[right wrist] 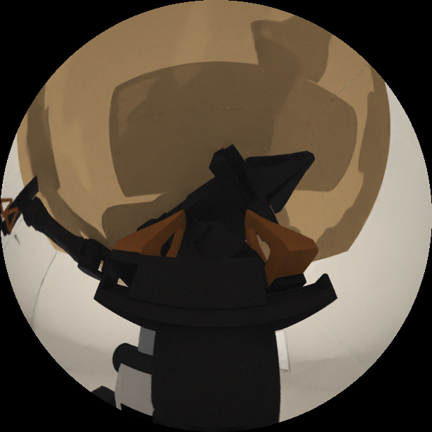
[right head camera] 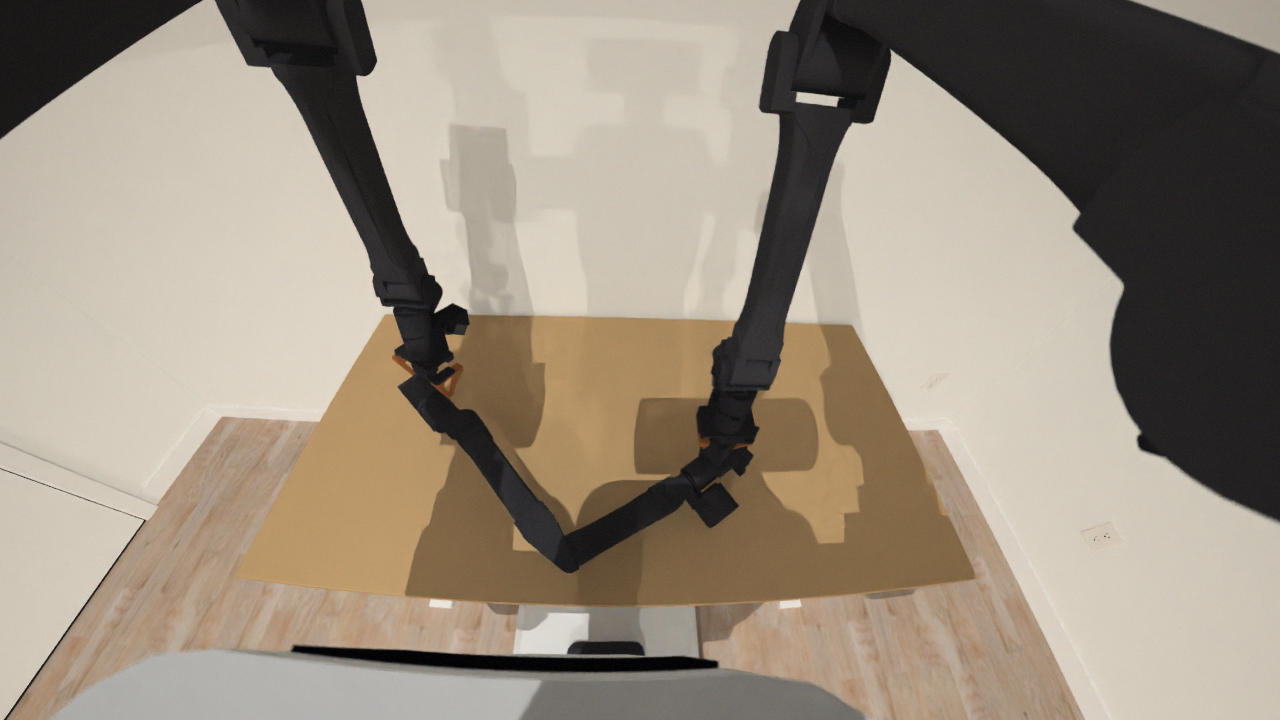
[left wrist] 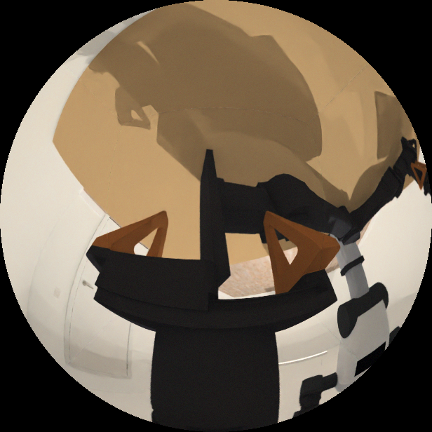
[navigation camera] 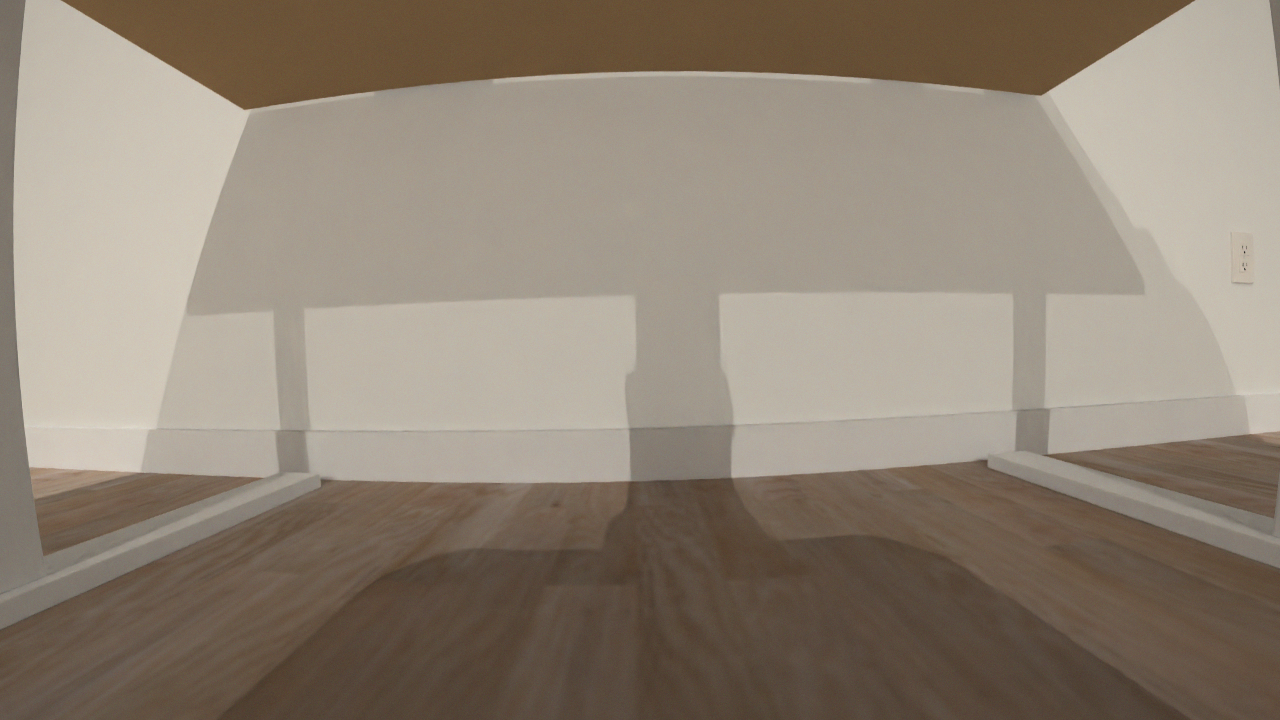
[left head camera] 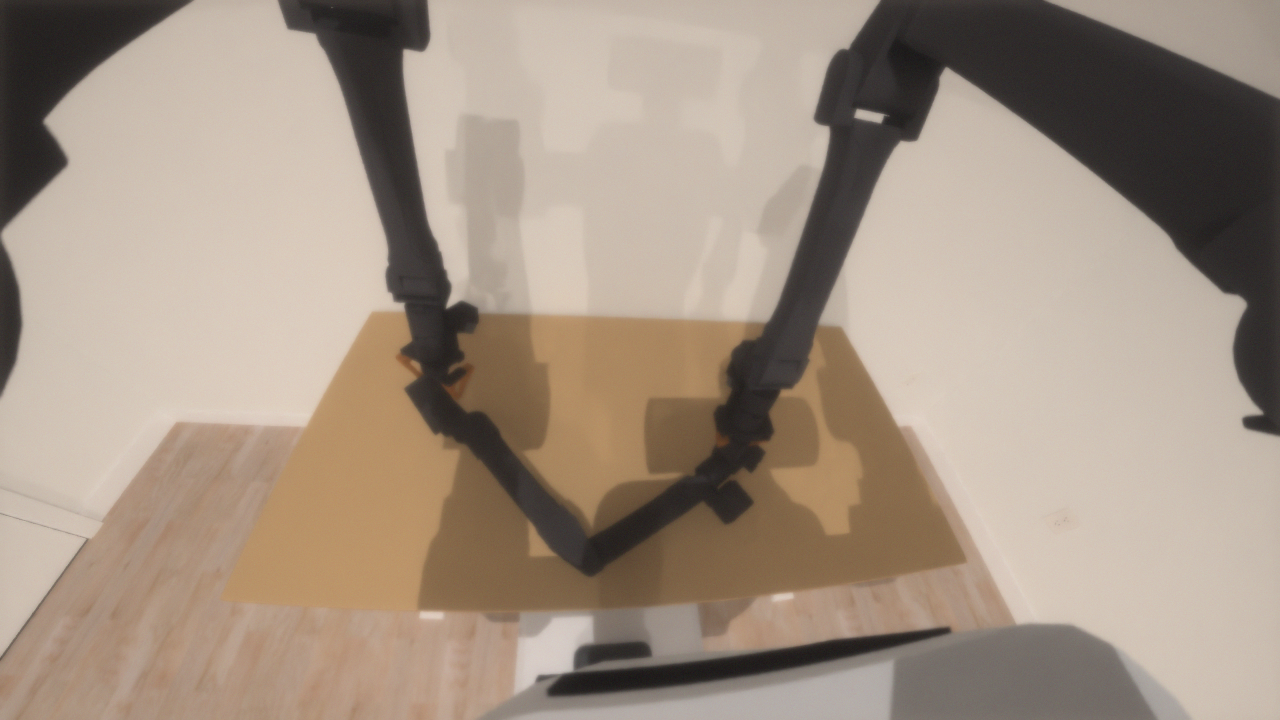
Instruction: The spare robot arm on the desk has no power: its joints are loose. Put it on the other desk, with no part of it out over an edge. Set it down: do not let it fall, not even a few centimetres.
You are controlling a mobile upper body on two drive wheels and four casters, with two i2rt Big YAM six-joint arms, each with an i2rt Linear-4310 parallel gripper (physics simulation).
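Observation:
The black spare arm [left head camera: 519, 483] [right head camera: 501, 474] [left wrist: 300, 200] [right wrist: 232, 170] is bent in a V over the tan desk [left head camera: 313, 528] [right head camera: 331, 528] [left wrist: 100, 150]. Its elbow points to the near edge and appears inside it in the head views. I cannot tell whether its links touch the desk. My left gripper [left head camera: 435, 377] [right head camera: 431, 377] [left wrist: 215, 216] is open, its orange fingers spread either side of the upright flat base plate, with gaps on both sides. My right gripper [left head camera: 741, 443] [right head camera: 726, 445] [right wrist: 214, 215] is shut on the spare arm's gripper end; the exact contact is hidden.
Walls [left head camera: 134, 313] [right head camera: 134, 268] stand behind and beside the desk. My grey body [left head camera: 1002, 680] [right head camera: 447, 694] is at the near side. White desk feet [navigation camera: 205, 519] [navigation camera: 1136, 505] stand left and right on the wooden floor [navigation camera: 537, 519]. The other desk cannot be told apart here.

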